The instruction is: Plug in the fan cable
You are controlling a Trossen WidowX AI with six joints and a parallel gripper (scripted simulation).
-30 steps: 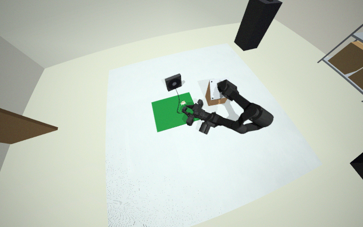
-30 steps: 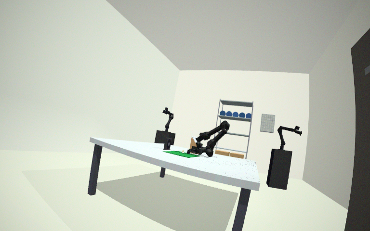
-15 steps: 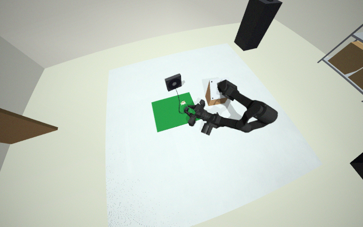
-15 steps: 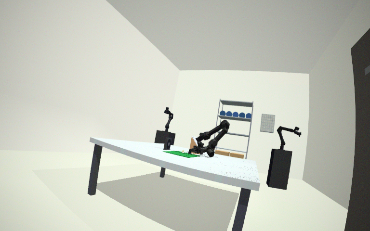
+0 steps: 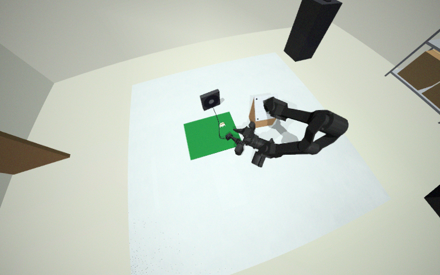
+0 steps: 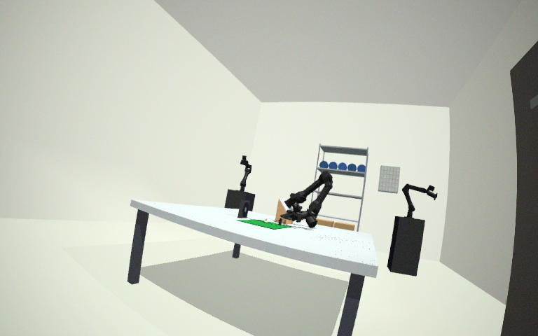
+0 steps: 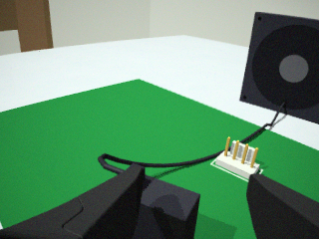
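The black plug is 1 cm ahead of my gripper tip and 3 cm below it. Round my gripper tip: green board (10 cm ahead, 6 cm to the right, 7 cm below); black fan (3 cm ahead, 25 cm to the right).
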